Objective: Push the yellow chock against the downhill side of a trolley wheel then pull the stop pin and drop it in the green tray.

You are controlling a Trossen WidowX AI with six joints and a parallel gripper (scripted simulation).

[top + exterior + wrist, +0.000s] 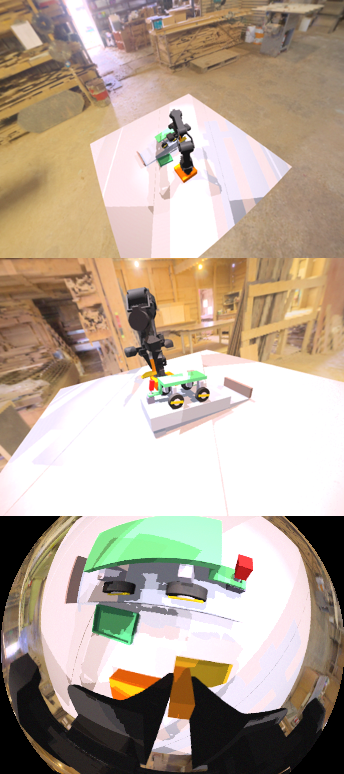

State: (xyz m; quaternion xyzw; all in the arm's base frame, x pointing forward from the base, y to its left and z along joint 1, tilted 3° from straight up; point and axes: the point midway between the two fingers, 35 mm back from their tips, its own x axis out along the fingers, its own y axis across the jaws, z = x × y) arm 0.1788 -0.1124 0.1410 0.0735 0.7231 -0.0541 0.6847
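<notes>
Right now the red-headed stop pin is 10 cm ahead of my gripper tip, 7 cm to the right of it and 4 cm below it. The rest, counted from my gripper tip: grey ramp: 14 cm ahead, 12 cm below, 4 cm to the left; trolley: 14 cm ahead, 6 cm below, 3 cm to the left; yellow chock: 2 cm to the right, 1 cm below.
</notes>
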